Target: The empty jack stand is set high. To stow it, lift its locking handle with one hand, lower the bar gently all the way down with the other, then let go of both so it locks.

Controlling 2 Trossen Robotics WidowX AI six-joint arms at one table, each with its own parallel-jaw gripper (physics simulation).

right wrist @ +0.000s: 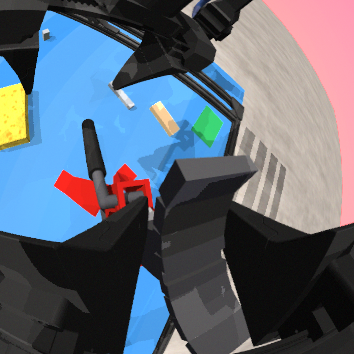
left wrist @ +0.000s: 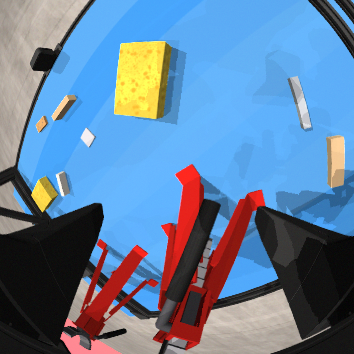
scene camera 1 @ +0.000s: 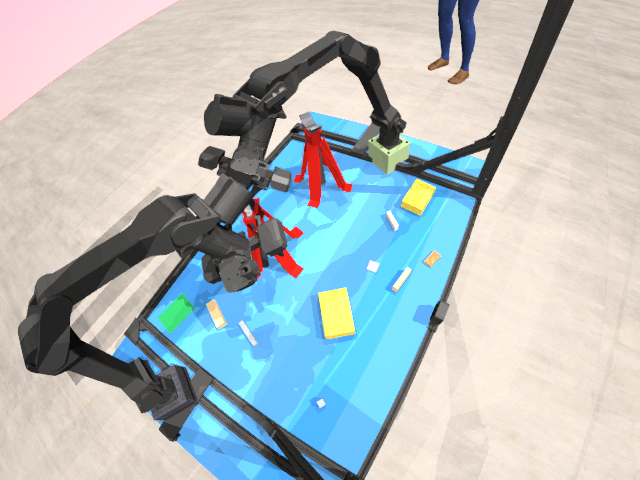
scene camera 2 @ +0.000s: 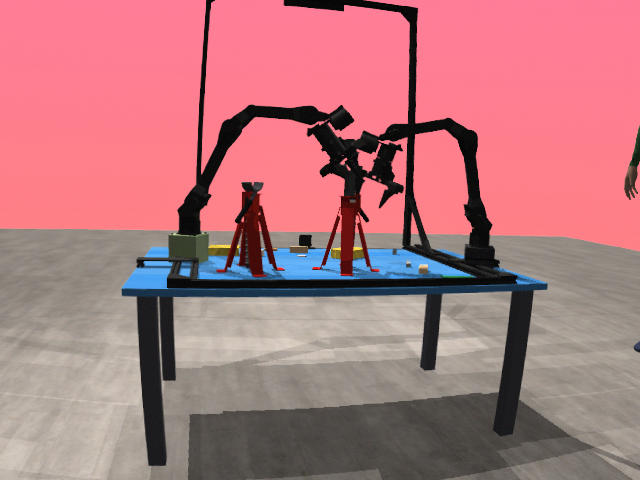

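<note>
The red jack stand [scene camera 1: 289,262] [scene camera 2: 347,237] [left wrist: 190,192] [right wrist: 76,192] stands upright on the table. Its grey bar [scene camera 2: 351,183] rises well above the red top and ends in a curved dark saddle [right wrist: 200,260]. My right gripper [scene camera 1: 245,167] [right wrist: 180,203] is shut on that saddle. The black locking handle [scene camera 2: 363,213] [left wrist: 195,250] [right wrist: 92,145] slopes down and outward from the top. My left gripper [left wrist: 181,213] [right wrist: 74,86] is open and empty, beside the stand's top; the handle shows between its spread fingers in the left wrist view. The grippers partly hide the stand in scene camera 1.
A second red jack stand [scene camera 1: 313,170] [scene camera 2: 252,237] [left wrist: 112,285] stands nearby. Yellow sponges [scene camera 1: 337,313] [scene camera 1: 418,196], a green sheet [scene camera 1: 176,312] and several small blocks lie on the table. The two arms are close together above the stand. A black frame [scene camera 1: 408,379] edges the table.
</note>
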